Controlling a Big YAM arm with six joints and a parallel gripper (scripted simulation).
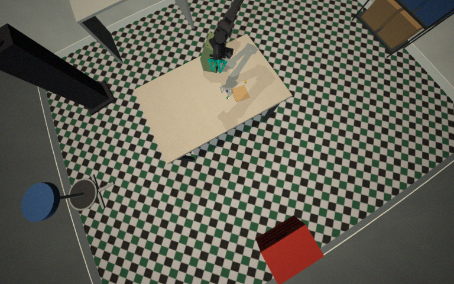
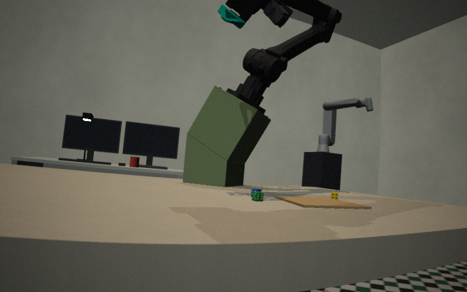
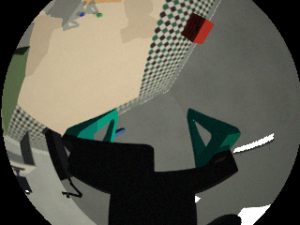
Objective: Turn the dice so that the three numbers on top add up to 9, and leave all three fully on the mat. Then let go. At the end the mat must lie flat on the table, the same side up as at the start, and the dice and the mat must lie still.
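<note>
Right now the blue die is 38 cm below my hand, 10 cm to the left of it and 3 cm behind it. The rest, counted from my hand: green die 38 cm below, 6 cm to the left, 3 cm ahead; yellow die 38 cm below, 30 cm to the left, 1 cm behind; mat 39 cm below, 19 cm to the left, 6 cm ahead.
</note>
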